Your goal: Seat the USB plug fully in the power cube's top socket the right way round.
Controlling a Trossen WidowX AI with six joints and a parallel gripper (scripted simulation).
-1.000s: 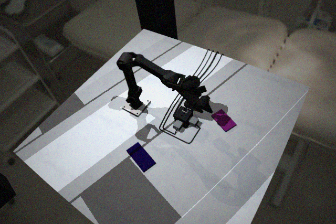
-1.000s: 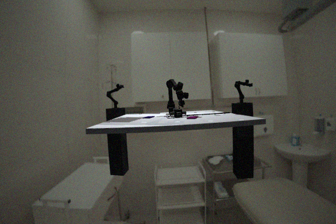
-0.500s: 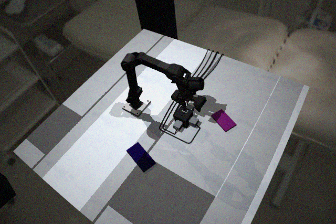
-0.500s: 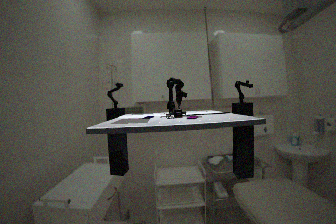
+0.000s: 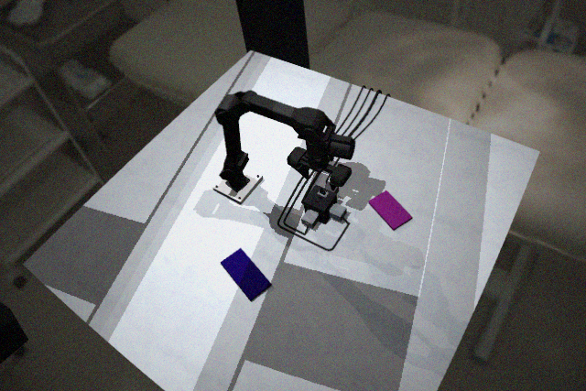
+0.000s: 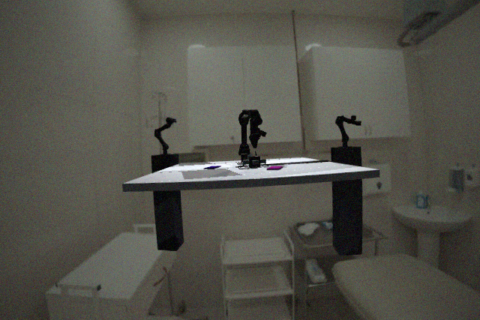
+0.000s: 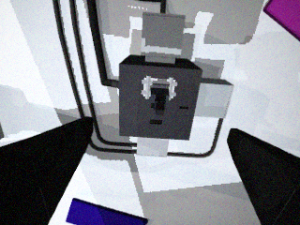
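My gripper tip is now 4 cm above the dark USB plug. The rest, counted from my gripper tip: magenta card: 17 cm ahead, 13 cm to the left, 13 cm below; dark blue card: 2 cm behind, 33 cm to the right, 13 cm below.
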